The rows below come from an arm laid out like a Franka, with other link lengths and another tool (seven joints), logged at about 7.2 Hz.
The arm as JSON. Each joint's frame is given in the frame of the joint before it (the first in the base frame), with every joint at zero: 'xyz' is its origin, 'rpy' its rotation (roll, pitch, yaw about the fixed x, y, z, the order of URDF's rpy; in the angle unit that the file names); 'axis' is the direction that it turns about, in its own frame. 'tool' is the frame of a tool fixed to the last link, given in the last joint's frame.
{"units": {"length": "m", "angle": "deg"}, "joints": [
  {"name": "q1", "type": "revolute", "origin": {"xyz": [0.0, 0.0, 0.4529], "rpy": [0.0, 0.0, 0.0]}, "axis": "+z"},
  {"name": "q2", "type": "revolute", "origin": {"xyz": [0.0, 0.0, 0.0], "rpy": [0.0, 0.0, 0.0]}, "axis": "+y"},
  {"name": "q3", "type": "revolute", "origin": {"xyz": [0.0, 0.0, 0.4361], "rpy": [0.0, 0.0, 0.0]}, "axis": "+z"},
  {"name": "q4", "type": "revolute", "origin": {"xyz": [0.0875, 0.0, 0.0], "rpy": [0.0, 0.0, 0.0]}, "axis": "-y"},
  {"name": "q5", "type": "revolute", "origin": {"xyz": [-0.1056, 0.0, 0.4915], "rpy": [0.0, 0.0, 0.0]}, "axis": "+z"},
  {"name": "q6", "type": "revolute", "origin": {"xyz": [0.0, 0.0, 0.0], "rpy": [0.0, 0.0, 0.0]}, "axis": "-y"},
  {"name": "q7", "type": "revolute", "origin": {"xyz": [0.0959, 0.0, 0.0], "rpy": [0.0, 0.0, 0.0]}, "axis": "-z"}
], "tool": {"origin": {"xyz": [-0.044, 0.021, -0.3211], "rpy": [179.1, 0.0, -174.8]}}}
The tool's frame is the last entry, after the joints.
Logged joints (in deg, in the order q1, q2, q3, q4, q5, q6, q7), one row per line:
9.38, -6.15, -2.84, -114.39, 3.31, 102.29, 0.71
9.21, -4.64, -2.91, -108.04, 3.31, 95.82, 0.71
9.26, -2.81, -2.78, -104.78, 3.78, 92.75, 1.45
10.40, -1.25, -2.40, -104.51, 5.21, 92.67, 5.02
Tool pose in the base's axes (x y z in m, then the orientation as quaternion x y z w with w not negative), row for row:
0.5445, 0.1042, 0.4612, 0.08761, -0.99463, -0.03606, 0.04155
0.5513, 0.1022, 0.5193, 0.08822, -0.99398, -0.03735, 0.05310
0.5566, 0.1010, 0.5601, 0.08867, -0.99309, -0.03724, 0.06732
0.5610, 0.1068, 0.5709, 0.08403, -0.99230, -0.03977, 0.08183
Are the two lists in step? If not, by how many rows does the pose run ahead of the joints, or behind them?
The pose runs 1 row behind the joints: the pose in row i belongs to the joints in row i - 1.
